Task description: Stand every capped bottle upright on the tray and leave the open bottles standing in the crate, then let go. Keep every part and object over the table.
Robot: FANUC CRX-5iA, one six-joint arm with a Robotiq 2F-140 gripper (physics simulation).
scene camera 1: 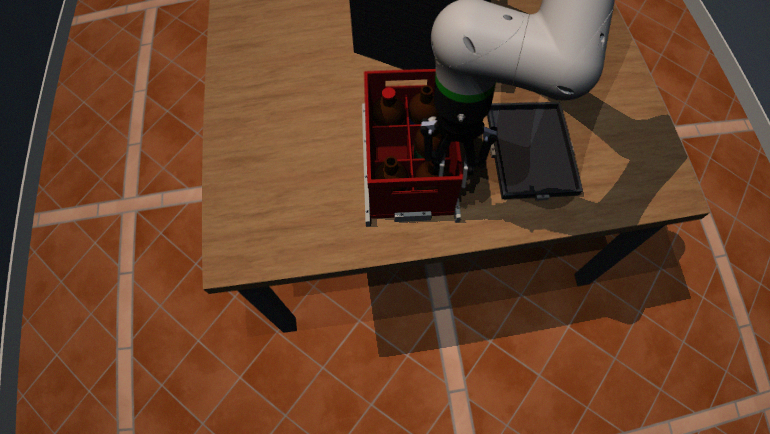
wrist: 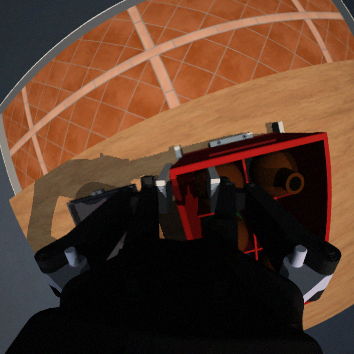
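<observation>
The red crate (scene camera 1: pixel 396 204) (wrist: pixel 250 152) holds several brown bottles. A red-capped bottle (scene camera 1: pixel 388 107) stands in its far left compartment. An open bottle (scene camera 1: pixel 425 97) is at the far right. Another open bottle (scene camera 1: pixel 390 167) (wrist: pixel 275 170) is at the near left. The tops of the middle right bottle (scene camera 1: pixel 423 141) and the near right bottle (scene camera 1: pixel 427 170) (wrist: pixel 232 172) are hidden. My gripper (scene camera 1: pixel 453 173) (wrist: pixel 189 174) is partly open at the crate's near right corner, one finger inside and one outside the side wall. No bottle shows held between the fingers. The black tray (scene camera 1: pixel 569 148) (wrist: pixel 92 204) shows no bottle on it.
Metal brackets (scene camera 1: pixel 412 216) (wrist: pixel 230 140) line the crate's foot. A tall black block (scene camera 1: pixel 393 32) stands behind the crate. The wooden table's (scene camera 1: pixel 280 161) front edge lies in front of the crate. The white arm (scene camera 1: pixel 485 43) reaches over the crate from behind.
</observation>
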